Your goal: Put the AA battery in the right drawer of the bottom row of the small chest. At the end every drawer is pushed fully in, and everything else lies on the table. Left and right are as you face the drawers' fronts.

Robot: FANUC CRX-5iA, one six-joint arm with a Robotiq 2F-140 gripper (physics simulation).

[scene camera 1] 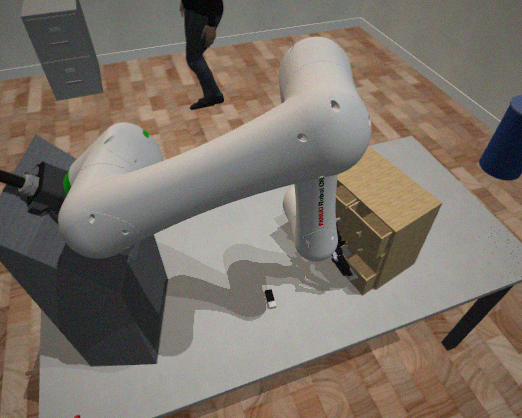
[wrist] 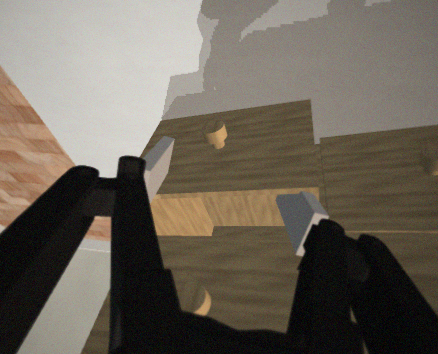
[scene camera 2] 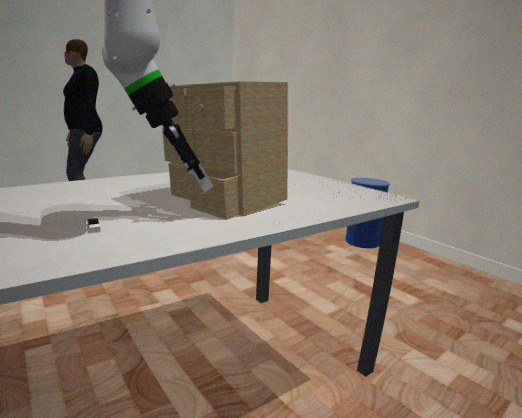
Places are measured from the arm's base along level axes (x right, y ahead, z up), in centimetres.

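Where they show: gripper, fingertip midpoint: [scene camera 1: 350, 266] [wrist: 227, 170] [scene camera 2: 205, 185].
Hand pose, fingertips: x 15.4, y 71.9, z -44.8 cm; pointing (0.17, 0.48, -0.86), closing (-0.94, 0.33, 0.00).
Each offset is from my fingertips to the top centre of the thing. "spot": to the spot under its first point. Level surfaces: height alone.
The AA battery shows as a small red piece @(spot: dy -91.0, dx +10.3, dz -6.0 cm) [scene camera 1: 77, 416] at the bottom left edge of scene camera 1, mostly cut off; it does not show in the other two views. The small wooden chest @(dy +12.1, dx -8.6, dz +27.5 cm) [scene camera 1: 395, 182] [scene camera 2: 263, 145] stands at the table's right part. Its bottom right drawer @(spot: dy +0.7, dx +7.3, dz -1.4 cm) [scene camera 1: 363, 285] [scene camera 2: 214, 200] [wrist: 250, 150] is pulled out, with a light strip of its inside showing in the wrist view. My gripper [scene camera 1: 349, 271] [scene camera 2: 205, 184] [wrist: 227, 170] is partly open and empty, tilted down, its fingertips at this drawer's opening. What lies deeper in the drawer is hidden.
Top-row drawers @(dy +7.2, dx -0.3, dz +26.2 cm) [scene camera 1: 370, 216] stand partly out, open at the top. A small black-and-white block @(dy -28.2, dx -2.7, dz -6.1 cm) [scene camera 1: 270, 299] [scene camera 2: 93, 225] lies on the table @(dz -7.4 cm) [scene camera 1: 210, 365] [scene camera 2: 150, 240] in front of the chest. A blue bin [scene camera 1: 505, 142] [scene camera 2: 364, 235] stands beyond the table; a person [scene camera 1: 197, 45] [scene camera 2: 81, 105] stands behind.
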